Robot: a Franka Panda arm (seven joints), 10 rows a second.
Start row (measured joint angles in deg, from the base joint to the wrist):
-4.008, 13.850, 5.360, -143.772, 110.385, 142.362, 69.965
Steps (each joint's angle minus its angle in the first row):
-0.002, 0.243, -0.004, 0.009, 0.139, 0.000, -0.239
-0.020, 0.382, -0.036, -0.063, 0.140, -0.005, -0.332
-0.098, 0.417, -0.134, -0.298, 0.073, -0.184, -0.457
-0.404, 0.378, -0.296, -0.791, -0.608, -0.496, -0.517
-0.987, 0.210, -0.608, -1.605, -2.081, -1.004, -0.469
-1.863, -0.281, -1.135, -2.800, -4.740, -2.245, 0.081
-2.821, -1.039, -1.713, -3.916, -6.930, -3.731, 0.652
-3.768, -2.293, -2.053, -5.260, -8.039, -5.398, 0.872
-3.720, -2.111, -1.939, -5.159, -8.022, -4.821, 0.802
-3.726, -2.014, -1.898, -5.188, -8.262, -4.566, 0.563
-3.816, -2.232, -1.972, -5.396, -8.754, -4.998, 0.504
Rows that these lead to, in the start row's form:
-4.010, 14.093, 5.356, -143.763, 110.524, 142.362, 69.726
-4.028, 14.232, 5.324, -143.835, 110.525, 142.357, 69.633
-4.106, 14.267, 5.226, -144.070, 110.458, 142.178, 69.508
-4.412, 14.228, 5.064, -144.563, 109.777, 141.866, 69.448
-4.995, 14.060, 4.752, -145.377, 108.304, 141.358, 69.496
-5.871, 13.569, 4.225, -146.572, 105.645, 140.117, 70.046
-6.829, 12.811, 3.647, -147.688, 103.455, 138.631, 70.617
-7.776, 11.557, 3.307, -149.032, 102.346, 136.964, 70.837
-7.728, 11.739, 3.421, -148.931, 102.363, 137.541, 70.767
-7.734, 11.836, 3.462, -148.960, 102.123, 137.796, 70.528
-7.824, 11.618, 3.388, -149.168, 101.631, 137.364, 70.469

